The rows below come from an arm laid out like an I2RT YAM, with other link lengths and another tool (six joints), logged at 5 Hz.
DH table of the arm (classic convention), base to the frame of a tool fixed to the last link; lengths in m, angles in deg. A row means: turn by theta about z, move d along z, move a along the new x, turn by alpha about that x. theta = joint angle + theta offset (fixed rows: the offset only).
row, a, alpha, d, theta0
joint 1, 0.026, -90, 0.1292, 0
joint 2, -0.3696, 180, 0, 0
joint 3, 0.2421, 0, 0, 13.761
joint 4, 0.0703, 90, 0.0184, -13.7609
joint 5, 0, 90, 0.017, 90
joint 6, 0.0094, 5.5, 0.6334, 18.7
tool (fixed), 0, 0, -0.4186, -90
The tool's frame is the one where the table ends.
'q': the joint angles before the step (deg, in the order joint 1, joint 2, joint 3, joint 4, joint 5, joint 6). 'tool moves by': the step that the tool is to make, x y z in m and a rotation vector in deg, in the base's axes. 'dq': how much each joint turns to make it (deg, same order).
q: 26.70, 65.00, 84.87, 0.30, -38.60, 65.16
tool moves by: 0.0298, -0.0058, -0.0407, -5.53, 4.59, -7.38
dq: -0.05, -0.15, -0.80, -9.29, 6.32, -5.77
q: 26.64, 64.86, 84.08, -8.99, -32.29, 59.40
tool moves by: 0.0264, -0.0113, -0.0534, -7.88, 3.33, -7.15
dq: 0.02, -0.17, -2.30, -7.81, 6.64, -7.06
